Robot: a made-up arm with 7 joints.
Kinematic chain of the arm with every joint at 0, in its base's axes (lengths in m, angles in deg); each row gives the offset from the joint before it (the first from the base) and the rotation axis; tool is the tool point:
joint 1: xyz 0 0 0.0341 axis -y
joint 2: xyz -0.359 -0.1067 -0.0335 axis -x
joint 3: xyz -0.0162 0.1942 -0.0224 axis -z
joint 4: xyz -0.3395 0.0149 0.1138 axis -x
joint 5: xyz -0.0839 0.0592 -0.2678 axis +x
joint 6: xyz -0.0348 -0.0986 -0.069 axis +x
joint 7: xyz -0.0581 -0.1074 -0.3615 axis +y
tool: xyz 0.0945 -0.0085 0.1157
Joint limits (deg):
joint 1: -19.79..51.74
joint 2: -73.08..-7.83
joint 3: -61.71..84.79
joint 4: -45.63..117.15
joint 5: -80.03..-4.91
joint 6: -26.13..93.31
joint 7: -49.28..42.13
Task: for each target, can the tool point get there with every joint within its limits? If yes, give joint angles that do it. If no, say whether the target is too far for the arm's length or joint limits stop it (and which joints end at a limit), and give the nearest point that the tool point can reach.
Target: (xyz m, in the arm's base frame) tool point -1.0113 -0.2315 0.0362
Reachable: yes | joints 3.77 -60.84 40.46 66.11 -51.65 28.74 32.38
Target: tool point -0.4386 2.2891 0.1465
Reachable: no: too far | nearest point -0.3894 0.8257 0.1339 | short by 1.464 m
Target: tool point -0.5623 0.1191 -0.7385
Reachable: yes | joints 36.67 -42.61 29.02 18.27 -15.39 -9.22 33.16
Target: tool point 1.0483 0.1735 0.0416
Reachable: no: joint limits stop it (at a limit: joint 1, joint 2, joint 3, joint 5, joint 7) | nearest point 0.3816 -0.0506 -0.2765 | short by 0.772 m
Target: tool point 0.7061 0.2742 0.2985
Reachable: no: joint limits stop it (at a limit: joint 1, joint 3, joint 4, joint 5, joint 7) | nearest point 0.3184 0.2693 0.4308 | short by 0.410 m
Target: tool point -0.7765 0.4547 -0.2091
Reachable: yes | joints 33.10 -58.22 47.05 -21.03 -55.39 30.91 -36.92
